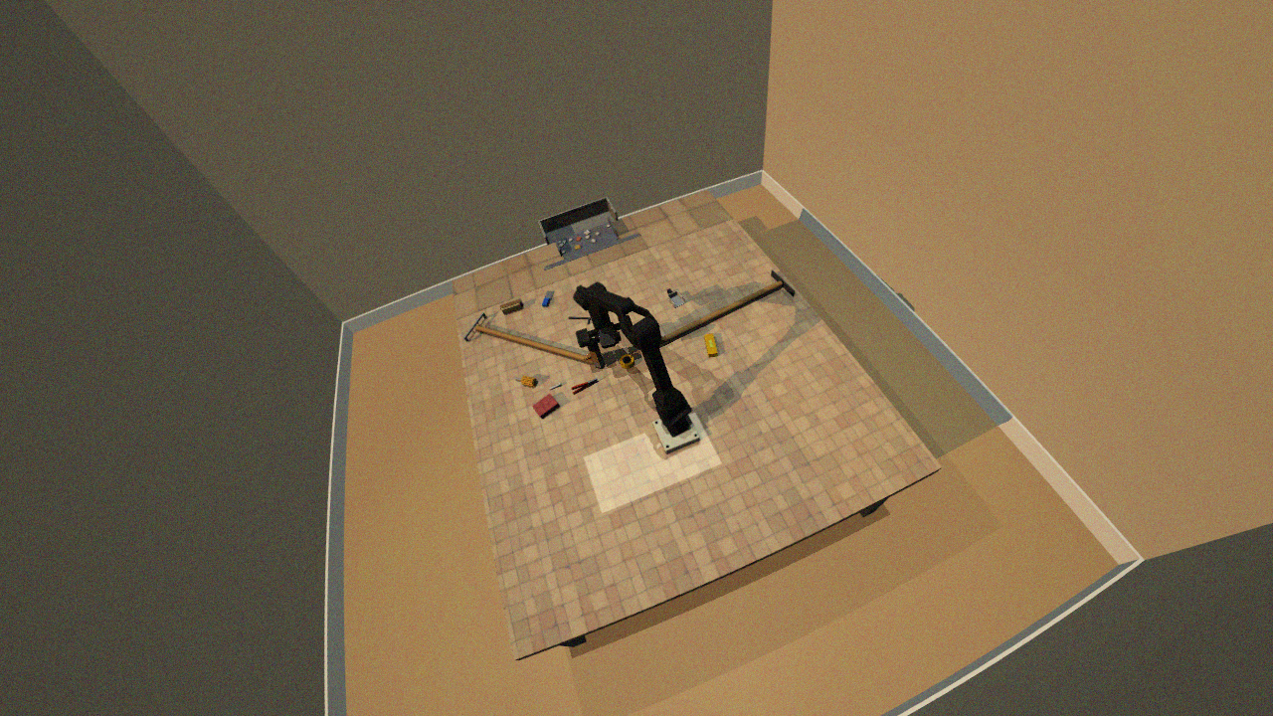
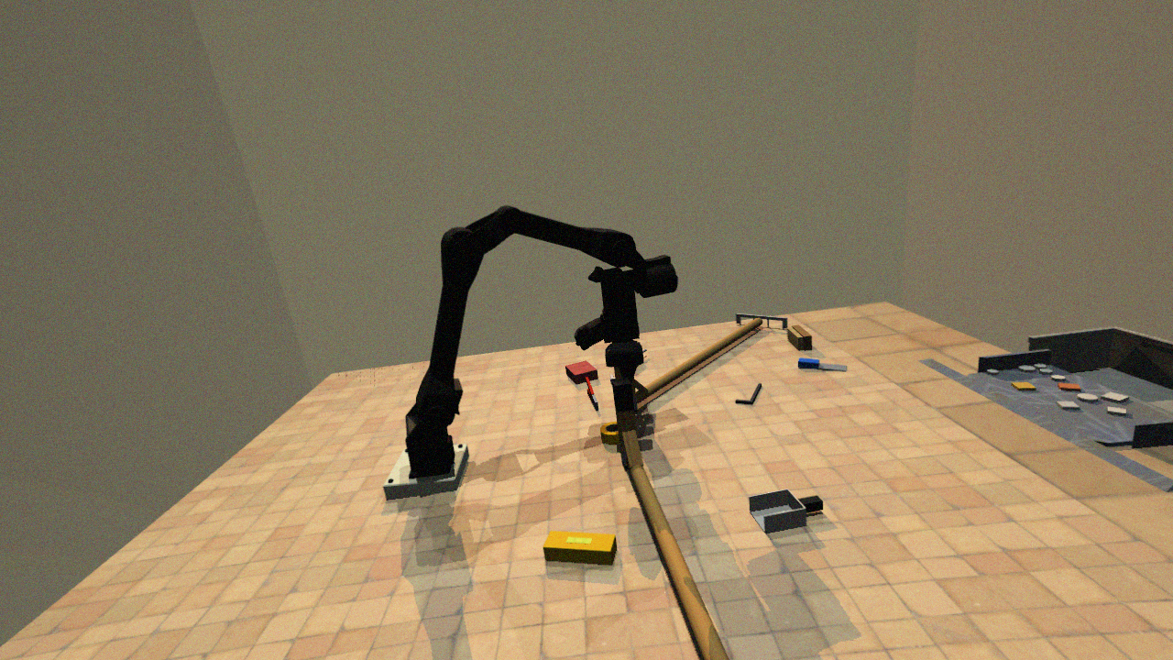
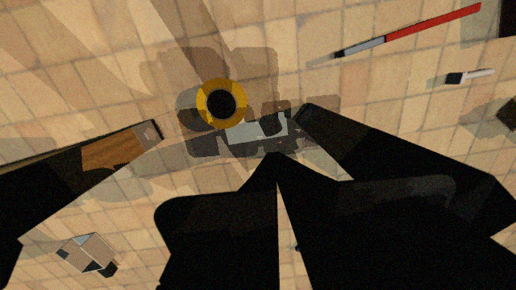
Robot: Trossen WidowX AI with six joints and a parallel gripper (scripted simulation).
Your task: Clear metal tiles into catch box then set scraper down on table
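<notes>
Now: gripper tip 70 mm above the yellow tape roll, 40 mm to the left of it and 40 mm past it. From my gripper tip the other things lie so: red screwdriver: 130 mm to the left, 70 mm below, 60 mm behind; hex key: 240 mm ahead, 80 mm below, 20 mm to the left; red block: 280 mm to the left, 70 mm below, 60 mm behind.
</notes>
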